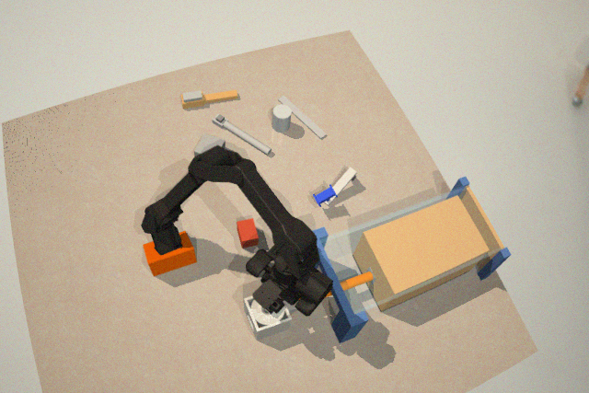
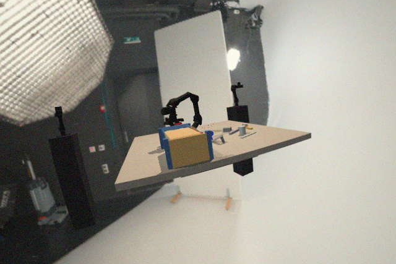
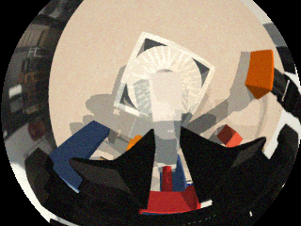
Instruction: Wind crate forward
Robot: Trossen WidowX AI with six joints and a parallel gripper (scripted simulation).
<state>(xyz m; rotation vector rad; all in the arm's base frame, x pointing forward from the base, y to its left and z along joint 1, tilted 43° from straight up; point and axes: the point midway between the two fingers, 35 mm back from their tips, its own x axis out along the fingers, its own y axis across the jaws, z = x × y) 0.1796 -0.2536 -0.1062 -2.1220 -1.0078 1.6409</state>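
Now: the red knob 5 cm ahead of my gripper tip, 4 cm above it and 2 cm to the left of it. From my gripper tip the other things lie so: hand winch 7 cm behind, 6 cm below, 2 cm to the right; then blue steel frame 11 cm ahead, 4 cm to the right, 1 cm above; then red-knobbed winch handle 2 cm above, 1 cm ahead.
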